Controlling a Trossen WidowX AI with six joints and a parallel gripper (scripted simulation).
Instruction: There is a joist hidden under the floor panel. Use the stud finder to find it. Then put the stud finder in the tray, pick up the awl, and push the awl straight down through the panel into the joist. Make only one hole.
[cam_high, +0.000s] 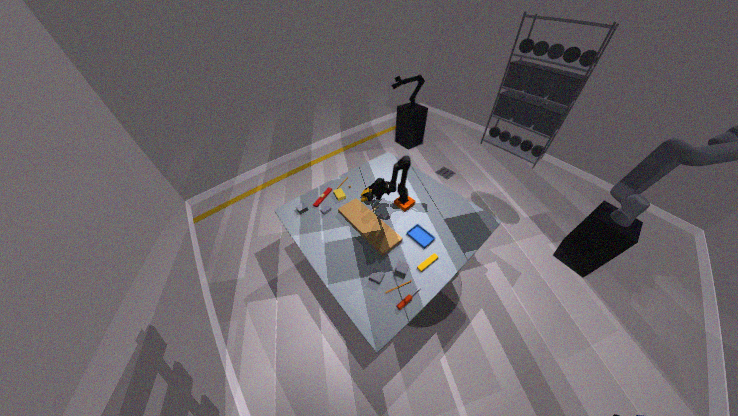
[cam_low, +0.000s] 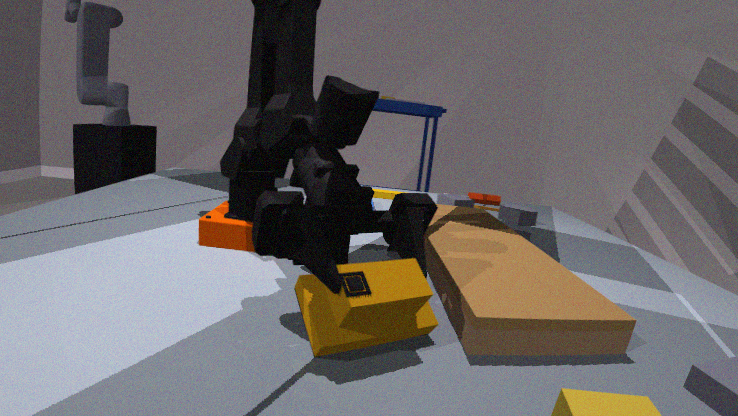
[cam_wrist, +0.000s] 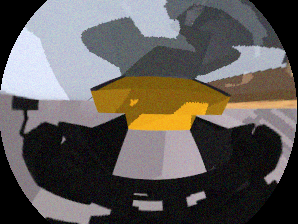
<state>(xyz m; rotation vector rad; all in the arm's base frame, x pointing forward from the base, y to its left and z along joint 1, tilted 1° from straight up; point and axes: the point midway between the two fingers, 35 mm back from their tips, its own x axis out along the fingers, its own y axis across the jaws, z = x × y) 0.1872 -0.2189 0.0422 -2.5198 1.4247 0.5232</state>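
Right now my gripper tip is 20 mm past the yellow stud finder and 10 mm above it. The rest, counted from my gripper tip: awl 150 mm to the left, 50 mm below, 10 mm behind; green square light 30 mm behind, 10 mm to the right; yellow block 160 mm ahead, 150 mm to the right, 50 mm below.
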